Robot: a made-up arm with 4 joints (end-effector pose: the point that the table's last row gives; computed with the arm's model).
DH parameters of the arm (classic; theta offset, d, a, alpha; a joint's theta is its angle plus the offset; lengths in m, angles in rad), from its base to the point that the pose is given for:
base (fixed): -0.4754 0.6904 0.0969 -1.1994
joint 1: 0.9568 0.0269 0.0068 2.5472
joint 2: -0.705 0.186 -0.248 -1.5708
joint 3: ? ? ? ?
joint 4: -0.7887 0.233 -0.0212 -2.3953
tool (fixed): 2.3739 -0.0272 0 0
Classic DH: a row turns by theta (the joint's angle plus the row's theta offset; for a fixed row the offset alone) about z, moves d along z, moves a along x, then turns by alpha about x.
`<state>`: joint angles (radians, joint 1 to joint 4).
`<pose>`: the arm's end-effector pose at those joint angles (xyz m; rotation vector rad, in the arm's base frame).
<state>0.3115 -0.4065 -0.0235 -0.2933</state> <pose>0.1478 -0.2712 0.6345 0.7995 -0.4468 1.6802</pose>
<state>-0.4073 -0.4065 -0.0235 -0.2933</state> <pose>0.0897 -0.2828 0.7293 -0.0005 -0.6477 1.6659</pose>
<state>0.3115 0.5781 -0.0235 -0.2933</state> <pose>0.1563 -0.2747 0.6634 -0.0508 -1.2143 1.8356</pose>
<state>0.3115 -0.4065 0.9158 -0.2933</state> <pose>0.1528 -0.0442 0.7024 1.1770 -1.0970 0.9016</pose>
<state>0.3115 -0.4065 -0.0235 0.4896</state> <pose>0.1646 -0.2683 0.6214 0.2794 -0.2173 1.1270</pose>
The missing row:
joint 3: -1.5708 0.042 0.094 -1.5708
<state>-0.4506 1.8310 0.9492 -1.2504</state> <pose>0.0652 -0.0484 0.6956 1.1166 0.5610 -1.4311</pose>
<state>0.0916 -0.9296 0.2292 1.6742</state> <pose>0.1293 -0.2389 0.6160 -0.3260 0.5081 0.0848</pose>
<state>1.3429 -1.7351 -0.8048 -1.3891</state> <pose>0.1443 -0.2543 0.3118 -2.2152 -0.5643 0.0156</pose>
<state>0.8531 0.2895 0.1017 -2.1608</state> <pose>0.1495 -0.2500 0.5596 -1.1159 1.0209 -1.7461</pose>
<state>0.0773 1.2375 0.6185 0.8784</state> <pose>0.1297 -0.1230 0.7482 -0.0001 -2.0163 0.5592</pose>
